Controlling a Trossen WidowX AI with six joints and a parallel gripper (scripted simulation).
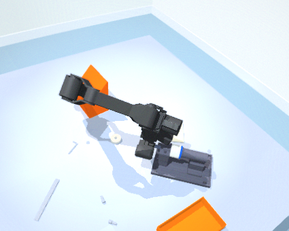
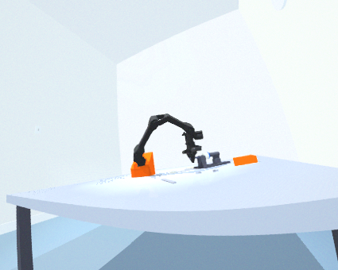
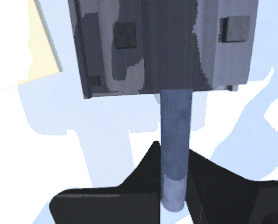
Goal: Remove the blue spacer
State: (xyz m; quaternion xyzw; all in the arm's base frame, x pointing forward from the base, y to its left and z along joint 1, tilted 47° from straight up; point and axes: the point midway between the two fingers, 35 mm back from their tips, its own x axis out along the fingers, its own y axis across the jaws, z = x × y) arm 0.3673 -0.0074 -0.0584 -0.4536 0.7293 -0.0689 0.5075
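The grey-blue shaft lies 60 mm ahead of my gripper tip, 50 mm to the left of it and 30 mm above it. Round my gripper tip: thin blue spacer: 100 mm ahead, 80 mm to the left, 30 mm above; then cream sheet: 190 mm to the left, 40 mm below, 20 mm behind; then orange tray: 320 mm ahead, 70 mm to the right, 40 mm below.
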